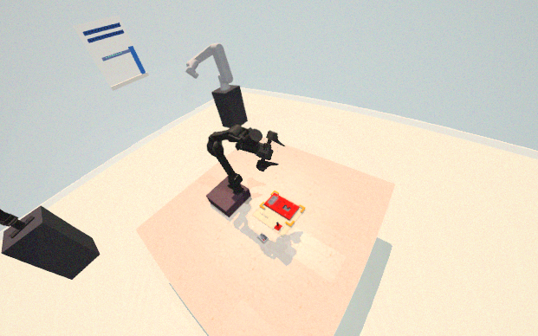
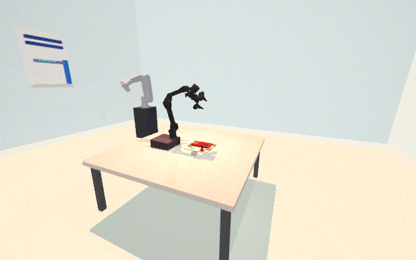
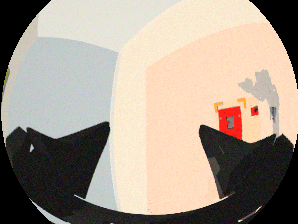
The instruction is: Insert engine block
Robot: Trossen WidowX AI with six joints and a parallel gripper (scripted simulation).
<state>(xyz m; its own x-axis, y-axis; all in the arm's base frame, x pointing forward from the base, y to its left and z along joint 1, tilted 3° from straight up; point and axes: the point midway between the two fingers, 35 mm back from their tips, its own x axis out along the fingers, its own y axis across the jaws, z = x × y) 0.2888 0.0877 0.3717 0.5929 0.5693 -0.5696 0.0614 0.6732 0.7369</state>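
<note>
My gripper tip is now 41 cm above the grey engine block and 26 cm to the left of it.
</note>
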